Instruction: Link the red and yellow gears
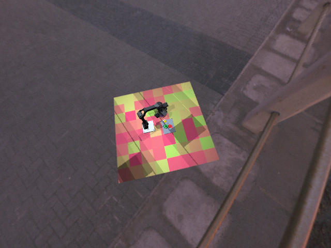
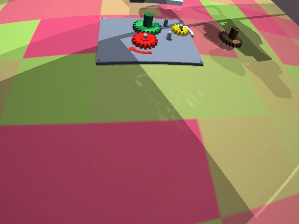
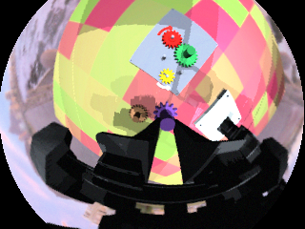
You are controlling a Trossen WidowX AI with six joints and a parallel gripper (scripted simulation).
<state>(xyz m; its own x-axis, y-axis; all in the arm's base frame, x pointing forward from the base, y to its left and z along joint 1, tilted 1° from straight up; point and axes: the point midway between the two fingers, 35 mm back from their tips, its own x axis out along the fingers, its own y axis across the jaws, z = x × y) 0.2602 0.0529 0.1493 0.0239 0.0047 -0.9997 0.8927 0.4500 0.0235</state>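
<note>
Right now the yellow gear is 3 cm ahead of my gripper tip, 6 cm to the right of it and 11 cm below it. From my gripper tip the other things lie so: purple gear: 1 cm below; green gear: 1 cm ahead, 14 cm to the right, 10 cm below; brown gear: 4 cm ahead, 8 cm to the left, 11 cm below.
</note>
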